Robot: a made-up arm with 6 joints. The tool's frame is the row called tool. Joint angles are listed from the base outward.
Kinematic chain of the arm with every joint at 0, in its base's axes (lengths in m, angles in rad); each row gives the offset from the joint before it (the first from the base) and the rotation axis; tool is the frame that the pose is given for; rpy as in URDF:
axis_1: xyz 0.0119 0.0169 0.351 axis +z
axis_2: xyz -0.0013 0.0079 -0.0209 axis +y
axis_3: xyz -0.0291 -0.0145 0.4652 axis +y
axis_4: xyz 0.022 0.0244 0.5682 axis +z
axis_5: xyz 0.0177 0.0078 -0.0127 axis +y
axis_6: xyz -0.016 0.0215 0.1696 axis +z
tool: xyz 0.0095 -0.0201 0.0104 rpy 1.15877 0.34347 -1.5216
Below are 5 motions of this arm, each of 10 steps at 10 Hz.
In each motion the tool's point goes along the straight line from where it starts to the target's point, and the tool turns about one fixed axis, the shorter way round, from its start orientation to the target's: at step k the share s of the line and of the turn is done. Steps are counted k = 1, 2, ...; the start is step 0. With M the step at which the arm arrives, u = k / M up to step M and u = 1 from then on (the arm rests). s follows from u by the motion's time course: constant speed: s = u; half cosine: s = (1 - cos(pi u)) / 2; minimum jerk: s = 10 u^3 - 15 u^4 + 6 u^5.
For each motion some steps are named. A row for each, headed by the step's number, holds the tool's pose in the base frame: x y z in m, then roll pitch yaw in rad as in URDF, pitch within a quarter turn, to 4 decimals.
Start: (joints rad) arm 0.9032 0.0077 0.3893 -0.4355 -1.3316 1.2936
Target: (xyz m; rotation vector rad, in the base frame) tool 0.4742 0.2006 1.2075 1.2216 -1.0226 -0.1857
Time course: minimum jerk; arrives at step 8
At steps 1, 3, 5, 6, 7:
1: -0.0016 0.1736 1.3902 1.1960 -0.6359 0.3323
3: 0.1238 0.1807 1.3421 1.3055 -0.6584 0.0229
5: 0.3411 0.1930 1.2586 1.4976 -0.6317 -0.5155
6: 0.4241 0.1978 1.2267 1.5605 -0.6009 -0.7130
7: 0.4664 0.2002 1.2105 1.5889 -0.5815 -0.8109

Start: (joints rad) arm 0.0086 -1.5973 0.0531 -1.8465 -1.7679 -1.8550
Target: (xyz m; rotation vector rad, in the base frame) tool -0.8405 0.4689 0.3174 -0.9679 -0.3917 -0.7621
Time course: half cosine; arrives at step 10
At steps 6, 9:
6: -0.8733 0.3640 0.3423 -0.5636 -0.4526 -0.6056
9: -0.8428 0.4615 0.3192 -0.8207 -0.6442 -0.5412

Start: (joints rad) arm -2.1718 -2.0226 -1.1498 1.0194 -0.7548 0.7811
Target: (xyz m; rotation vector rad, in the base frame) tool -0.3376 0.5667 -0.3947 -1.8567 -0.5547 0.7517
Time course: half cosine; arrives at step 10
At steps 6, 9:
6: -0.1677 0.4838 -0.4612 -1.7456 0.2496 0.7274
9: -0.3256 0.5608 -0.3994 -1.8674 0.2493 0.7613

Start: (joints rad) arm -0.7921 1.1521 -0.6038 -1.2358 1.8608 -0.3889
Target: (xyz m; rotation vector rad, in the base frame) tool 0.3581 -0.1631 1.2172 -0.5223 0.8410 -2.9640
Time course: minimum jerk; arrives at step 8
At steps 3, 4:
3: 0.4103 -0.5085 1.0162 -0.7010 -0.7752 2.7278
4: 0.3941 -0.4014 1.0785 -0.6885 -0.6277 2.9010

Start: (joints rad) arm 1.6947 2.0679 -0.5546 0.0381 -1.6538 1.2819
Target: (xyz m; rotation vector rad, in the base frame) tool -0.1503 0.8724 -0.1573 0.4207 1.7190 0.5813
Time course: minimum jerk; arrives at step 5
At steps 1, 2, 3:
1: -0.1505 0.9578 0.2795 1.2519 0.2603 1.4856
2: -0.1505 0.9343 0.1591 1.3586 0.4583 1.5513
3: -0.1504 0.9012 -0.0101 1.5632 0.7204 1.7057

